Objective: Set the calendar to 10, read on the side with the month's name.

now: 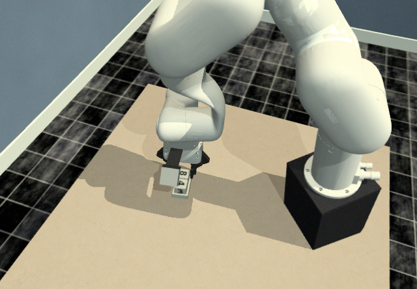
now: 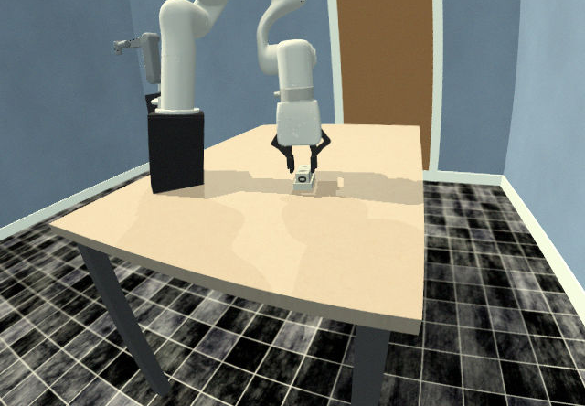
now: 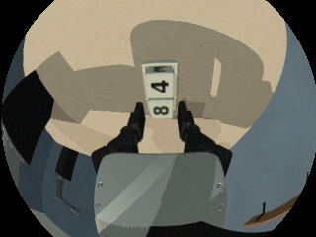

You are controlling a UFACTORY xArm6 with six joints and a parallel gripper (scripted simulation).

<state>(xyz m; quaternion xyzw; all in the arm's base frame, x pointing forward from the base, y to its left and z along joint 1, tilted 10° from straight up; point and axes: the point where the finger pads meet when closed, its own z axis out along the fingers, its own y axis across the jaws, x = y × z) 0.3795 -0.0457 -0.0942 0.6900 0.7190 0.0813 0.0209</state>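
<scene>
Now: hand 3 cm above the white cube. Round my hand: tray 5 cm below, 2 cm to the left.
</scene>
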